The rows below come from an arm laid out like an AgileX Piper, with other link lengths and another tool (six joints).
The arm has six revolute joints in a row. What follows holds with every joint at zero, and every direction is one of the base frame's. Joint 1 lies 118.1 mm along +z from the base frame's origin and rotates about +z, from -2.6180 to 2.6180 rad. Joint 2 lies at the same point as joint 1 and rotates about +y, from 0.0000 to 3.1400 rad. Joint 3 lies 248.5 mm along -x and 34.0 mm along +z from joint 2 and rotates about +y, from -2.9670 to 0.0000 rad. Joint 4 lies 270.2 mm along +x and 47.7 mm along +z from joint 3 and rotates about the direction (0.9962, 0, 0.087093), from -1.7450 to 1.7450 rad. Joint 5 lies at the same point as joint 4 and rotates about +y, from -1.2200 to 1.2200 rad. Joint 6 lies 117.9 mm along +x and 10.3 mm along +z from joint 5 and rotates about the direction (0.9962, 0, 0.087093), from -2.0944 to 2.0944 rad. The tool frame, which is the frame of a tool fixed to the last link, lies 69.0 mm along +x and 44.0 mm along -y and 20.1 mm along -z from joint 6; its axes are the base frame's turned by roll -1.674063, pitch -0.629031 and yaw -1.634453 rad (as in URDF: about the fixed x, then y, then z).
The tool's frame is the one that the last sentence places.
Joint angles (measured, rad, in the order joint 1, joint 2, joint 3, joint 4, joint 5, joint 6), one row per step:
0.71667, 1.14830, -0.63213, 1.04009, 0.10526, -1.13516
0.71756, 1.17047, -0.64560, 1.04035, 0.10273, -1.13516
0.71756, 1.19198, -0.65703, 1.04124, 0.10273, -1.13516
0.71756, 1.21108, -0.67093, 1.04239, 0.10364, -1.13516
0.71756, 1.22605, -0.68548, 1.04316, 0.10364, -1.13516
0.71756, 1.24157, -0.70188, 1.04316, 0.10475, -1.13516
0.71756, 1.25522, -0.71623, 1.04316, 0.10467, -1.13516
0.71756, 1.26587, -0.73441, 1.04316, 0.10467, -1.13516
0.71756, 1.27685, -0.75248, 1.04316, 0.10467, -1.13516
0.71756, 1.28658, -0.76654, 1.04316, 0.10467, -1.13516
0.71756, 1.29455, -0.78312, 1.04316, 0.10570, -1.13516
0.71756, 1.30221, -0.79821, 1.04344, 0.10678, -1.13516
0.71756, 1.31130, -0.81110, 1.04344, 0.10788, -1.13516
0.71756, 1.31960, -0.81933, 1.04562, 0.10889, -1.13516
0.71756, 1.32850, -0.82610, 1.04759, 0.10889, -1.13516
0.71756, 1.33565, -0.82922, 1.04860, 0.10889, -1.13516
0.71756, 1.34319, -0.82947, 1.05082, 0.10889, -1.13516
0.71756, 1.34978, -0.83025, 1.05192, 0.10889, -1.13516
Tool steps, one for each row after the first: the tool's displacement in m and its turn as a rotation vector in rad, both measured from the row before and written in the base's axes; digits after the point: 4 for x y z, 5 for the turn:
0.0029, 0.0024, -0.0019, -0.00539, 0.00515, -0.00120
0.0024, 0.0021, -0.0028, -0.00602, 0.00812, -0.00038
0.0025, 0.0025, -0.0011, -0.00268, 0.00517, 0.00021
0.0027, 0.0024, 0.0006, 0.00025, 0.00077, -0.00034
0.0029, 0.0027, 0.0010, 0.00053, 0.00003, 0.00086
0.0027, 0.0023, 0.0009, 0.00046, -0.00058, -0.00006
0.0032, 0.0028, 0.0036, 0.00495, -0.00567, 0.00000
0.0031, 0.0027, 0.0034, 0.00466, -0.00534, 0.00000
0.0025, 0.0022, 0.0022, 0.00285, -0.00326, 0.00000
0.0026, 0.0025, 0.0038, 0.00560, -0.00585, 0.00081
0.0024, 0.0023, 0.0033, 0.00501, -0.00477, 0.00074
0.0021, 0.0021, 0.0018, 0.00242, -0.00219, 0.00087
0.0014, 0.0015, 0.0001, 0.00139, 0.00198, -0.00008
0.0013, 0.0012, -0.0007, -0.00004, 0.00279, -0.00079
0.0007, 0.0007, -0.0015, -0.00195, 0.00364, -0.00041
0.0003, 0.0003, -0.0029, -0.00327, 0.00682, -0.00091
0.0003, 0.0003, -0.0023, -0.00307, 0.00503, -0.00046

